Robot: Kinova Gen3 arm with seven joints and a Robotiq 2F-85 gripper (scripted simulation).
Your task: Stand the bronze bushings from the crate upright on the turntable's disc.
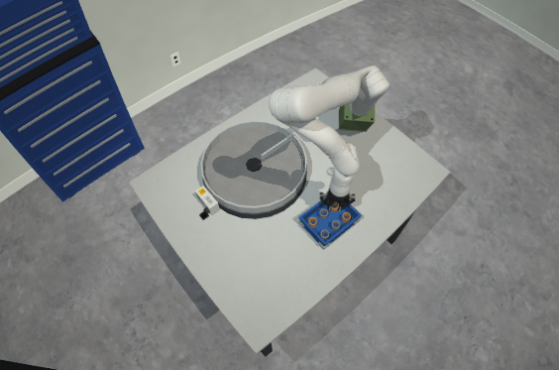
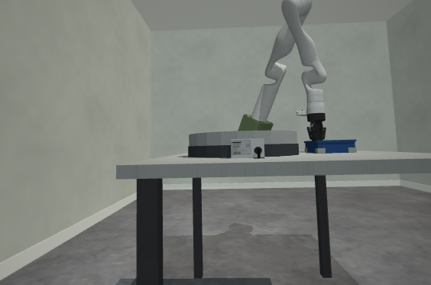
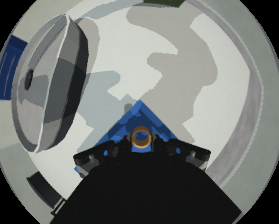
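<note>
My gripper is now 5 cm short of the blue crate and 2 cm to the right of it. Round my hand: grey turntable disc 35 cm to the right, 7 cm ahead, 2 cm above.
</note>
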